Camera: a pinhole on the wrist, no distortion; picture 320 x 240 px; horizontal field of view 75.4 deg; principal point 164.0 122.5 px. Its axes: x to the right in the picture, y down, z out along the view. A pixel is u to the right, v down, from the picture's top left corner.
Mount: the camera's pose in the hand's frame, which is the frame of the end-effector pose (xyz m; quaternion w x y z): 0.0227 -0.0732 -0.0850 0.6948 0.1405 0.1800 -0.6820
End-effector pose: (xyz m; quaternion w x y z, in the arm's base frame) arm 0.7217 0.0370 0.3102 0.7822 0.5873 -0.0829 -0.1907
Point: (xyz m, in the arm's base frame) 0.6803 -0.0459 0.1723
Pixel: 189 91
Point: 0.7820 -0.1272 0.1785
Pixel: 160 228
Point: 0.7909 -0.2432 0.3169
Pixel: 43 224
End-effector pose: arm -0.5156 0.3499 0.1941 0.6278 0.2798 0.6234 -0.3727
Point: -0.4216 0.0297 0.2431
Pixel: 84 90
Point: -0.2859 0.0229 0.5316
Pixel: outside the picture
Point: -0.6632 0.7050 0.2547
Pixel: behind the camera
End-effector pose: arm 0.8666 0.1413 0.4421 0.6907 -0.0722 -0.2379 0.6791
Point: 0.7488 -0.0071 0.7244
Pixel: 26 52
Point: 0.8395 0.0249 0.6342
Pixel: 51 36
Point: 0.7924 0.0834 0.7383
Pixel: 54 106
